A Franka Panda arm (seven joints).
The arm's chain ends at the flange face. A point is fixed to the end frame.
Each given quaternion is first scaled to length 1.
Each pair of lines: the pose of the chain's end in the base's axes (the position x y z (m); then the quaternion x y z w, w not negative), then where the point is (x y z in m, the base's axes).
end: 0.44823 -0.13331 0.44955 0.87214 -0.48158 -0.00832 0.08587
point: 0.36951 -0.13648 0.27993
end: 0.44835 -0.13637 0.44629 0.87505 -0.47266 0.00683 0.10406
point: 0.37106 -0.14895 0.27645
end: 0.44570 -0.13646 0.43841 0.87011 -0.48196 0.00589 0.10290
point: 0.36841 -0.14706 0.26843
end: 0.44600 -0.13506 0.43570 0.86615 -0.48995 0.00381 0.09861
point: 0.36892 -0.14278 0.26547
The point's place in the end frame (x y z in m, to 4 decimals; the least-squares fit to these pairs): -0.0511 0.0409 0.1752
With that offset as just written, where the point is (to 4 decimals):
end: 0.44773 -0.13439 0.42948 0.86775 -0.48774 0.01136 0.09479
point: 0.3735 -0.1427 0.2580
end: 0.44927 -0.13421 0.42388 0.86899 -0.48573 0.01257 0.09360
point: 0.3756 -0.1427 0.2522
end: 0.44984 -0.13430 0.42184 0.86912 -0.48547 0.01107 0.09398
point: 0.3756 -0.1427 0.2504
